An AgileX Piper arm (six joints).
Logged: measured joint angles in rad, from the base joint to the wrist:
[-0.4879 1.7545 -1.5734 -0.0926 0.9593 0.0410]
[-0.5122 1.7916 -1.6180 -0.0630 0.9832 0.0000]
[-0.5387 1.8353 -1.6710 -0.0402 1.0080 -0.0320]
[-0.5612 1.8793 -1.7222 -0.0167 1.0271 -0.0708]
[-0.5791 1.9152 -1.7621 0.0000 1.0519 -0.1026]
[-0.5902 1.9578 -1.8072 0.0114 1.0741 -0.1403]
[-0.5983 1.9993 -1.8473 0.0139 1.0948 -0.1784]
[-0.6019 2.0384 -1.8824 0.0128 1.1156 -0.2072]
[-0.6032 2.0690 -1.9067 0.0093 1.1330 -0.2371]
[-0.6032 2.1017 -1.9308 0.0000 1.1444 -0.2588]
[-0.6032 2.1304 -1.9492 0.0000 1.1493 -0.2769]
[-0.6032 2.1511 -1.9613 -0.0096 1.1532 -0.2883]
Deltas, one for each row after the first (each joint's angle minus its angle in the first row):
[-0.0243 0.0371 -0.0446 0.0296 0.0239 -0.0410]
[-0.0508 0.0808 -0.0976 0.0524 0.0487 -0.0730]
[-0.0733 0.1248 -0.1488 0.0759 0.0678 -0.1118]
[-0.0912 0.1607 -0.1887 0.0926 0.0926 -0.1436]
[-0.1023 0.2033 -0.2338 0.1040 0.1148 -0.1813]
[-0.1104 0.2448 -0.2739 0.1065 0.1355 -0.2194]
[-0.1140 0.2839 -0.3090 0.1054 0.1563 -0.2482]
[-0.1153 0.3145 -0.3333 0.1019 0.1737 -0.2781]
[-0.1153 0.3472 -0.3574 0.0926 0.1851 -0.2998]
[-0.1153 0.3759 -0.3758 0.0926 0.1900 -0.3179]
[-0.1153 0.3966 -0.3879 0.0830 0.1939 -0.3293]

